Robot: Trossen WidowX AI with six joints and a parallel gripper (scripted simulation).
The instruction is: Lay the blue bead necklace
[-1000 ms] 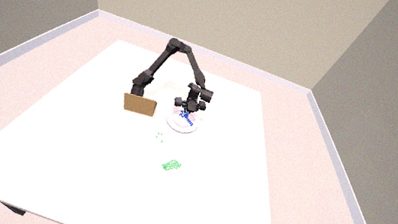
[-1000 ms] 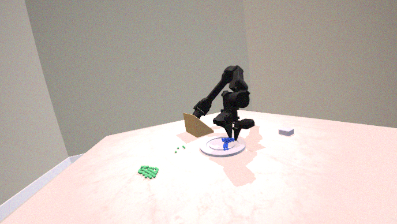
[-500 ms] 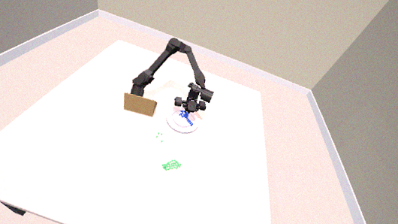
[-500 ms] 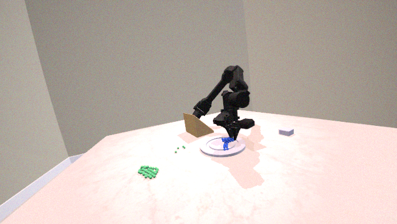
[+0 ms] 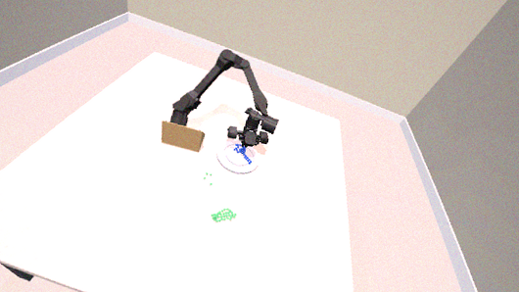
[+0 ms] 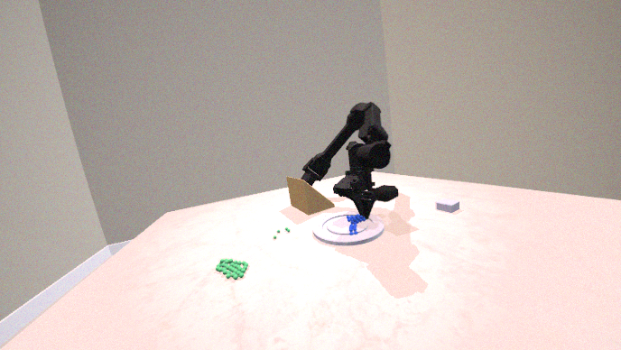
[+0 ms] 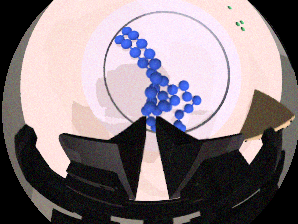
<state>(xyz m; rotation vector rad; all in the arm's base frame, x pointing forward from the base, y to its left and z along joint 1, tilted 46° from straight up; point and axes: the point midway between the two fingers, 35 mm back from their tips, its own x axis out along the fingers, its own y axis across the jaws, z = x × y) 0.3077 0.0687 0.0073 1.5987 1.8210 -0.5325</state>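
My gripper tip is now 5 cm to the left of the round white bead board, 1 cm past it and 1 cm above it. The rest, counted from my gripper tip: small grey block 24 cm to the left, 9 cm ahead.
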